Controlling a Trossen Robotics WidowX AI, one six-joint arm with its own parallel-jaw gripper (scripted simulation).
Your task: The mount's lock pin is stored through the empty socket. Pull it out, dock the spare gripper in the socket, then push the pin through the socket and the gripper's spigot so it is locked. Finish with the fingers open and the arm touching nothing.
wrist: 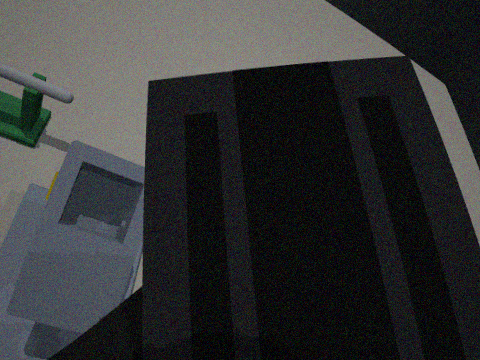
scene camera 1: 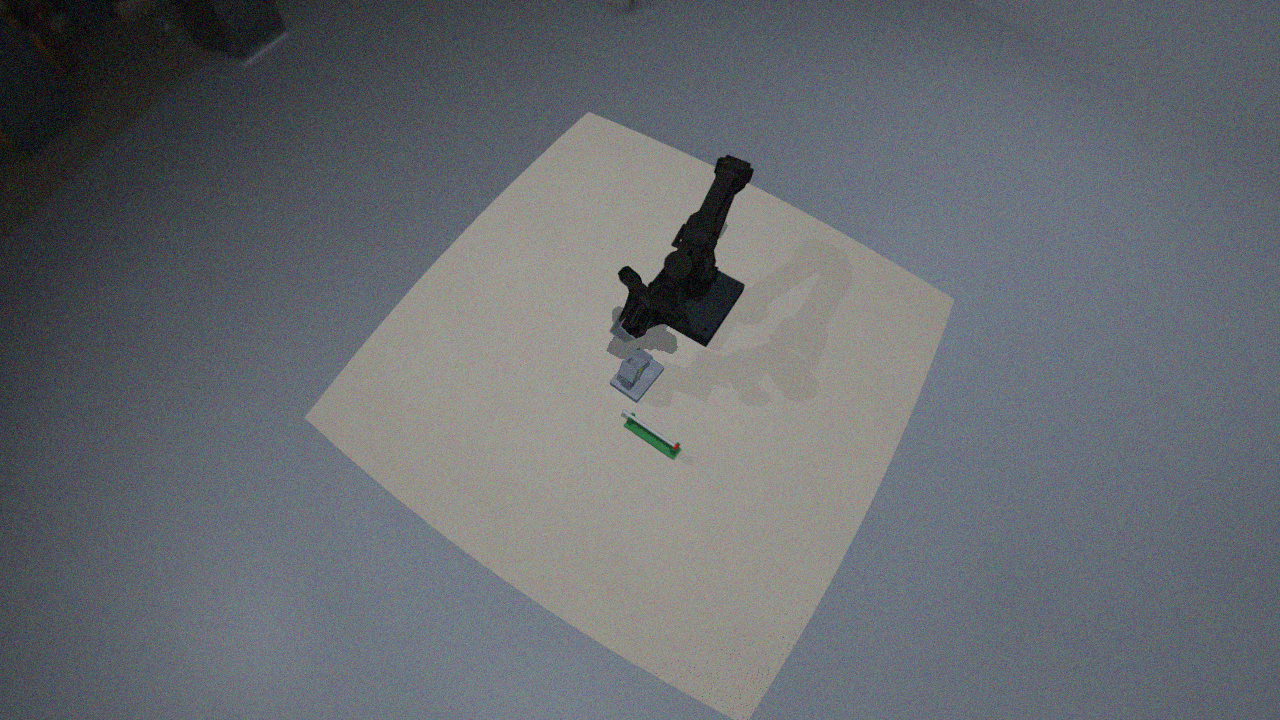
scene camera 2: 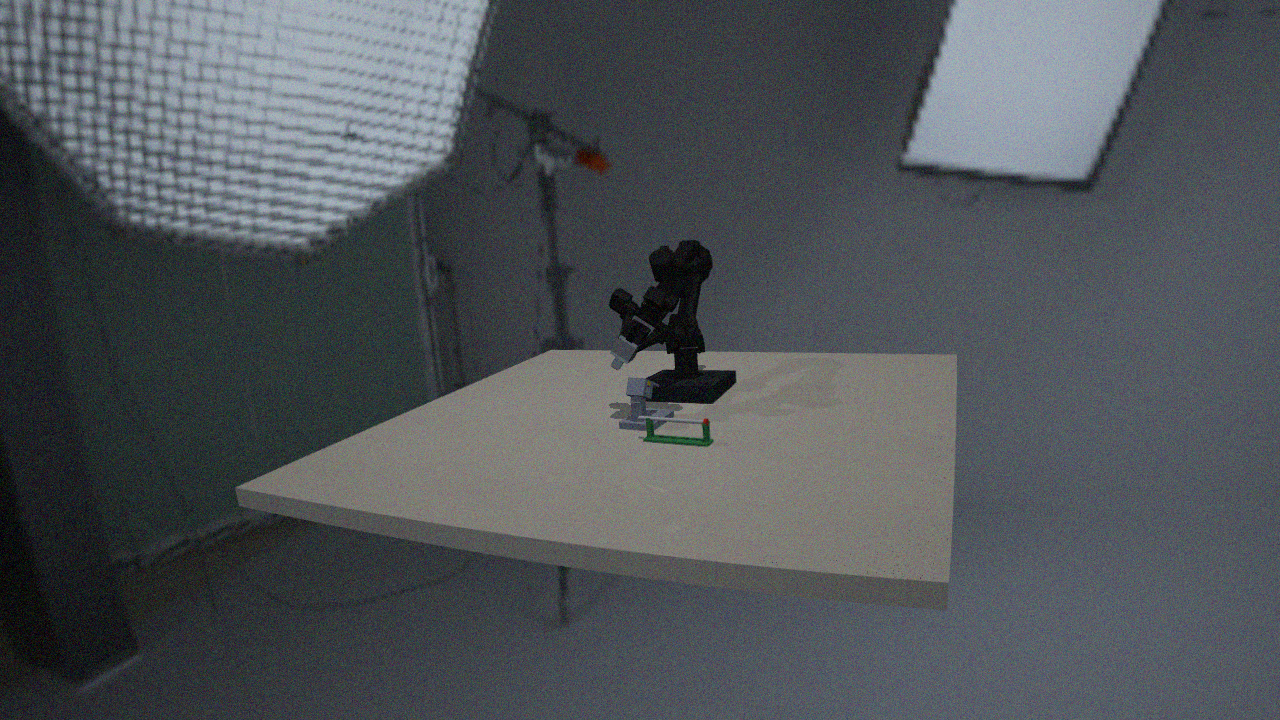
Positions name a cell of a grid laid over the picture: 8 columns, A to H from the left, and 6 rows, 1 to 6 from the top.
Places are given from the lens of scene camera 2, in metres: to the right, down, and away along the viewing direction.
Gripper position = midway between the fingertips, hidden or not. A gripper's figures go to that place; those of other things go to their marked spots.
my gripper (scene camera 2: D3): -0.03, -0.03, 1.65
spare gripper (scene camera 2: D3): -0.01, -0.06, 1.62
